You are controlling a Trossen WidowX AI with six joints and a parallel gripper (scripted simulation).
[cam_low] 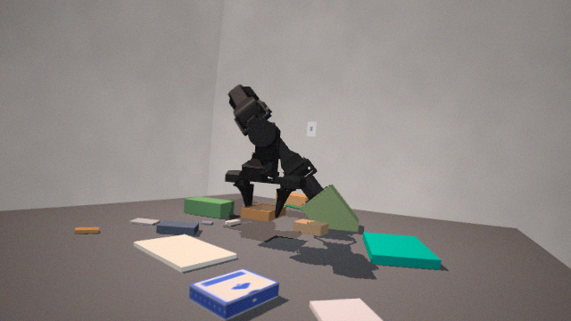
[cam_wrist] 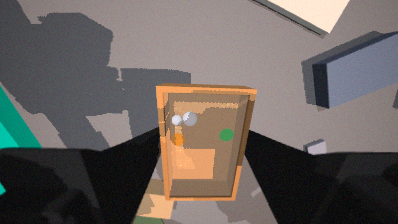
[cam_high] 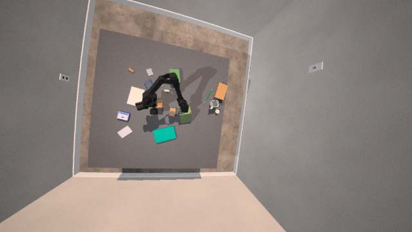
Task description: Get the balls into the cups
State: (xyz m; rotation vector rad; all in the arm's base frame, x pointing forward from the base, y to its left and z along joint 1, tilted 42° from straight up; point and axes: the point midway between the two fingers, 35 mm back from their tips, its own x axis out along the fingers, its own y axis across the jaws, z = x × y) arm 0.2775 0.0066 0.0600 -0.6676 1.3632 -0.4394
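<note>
Right now my hand is 3 cm above the wooden puzzle and 1 cm past it. From my hand the other things lie so: small tan block (16 cm behind, 8 cm below, 7 cm to the left); cream slab (19 cm ahead, 9 cm below, 6 cm to the right); small white piece (15 cm to the right, 9 cm below, 9 cm behind).
</note>
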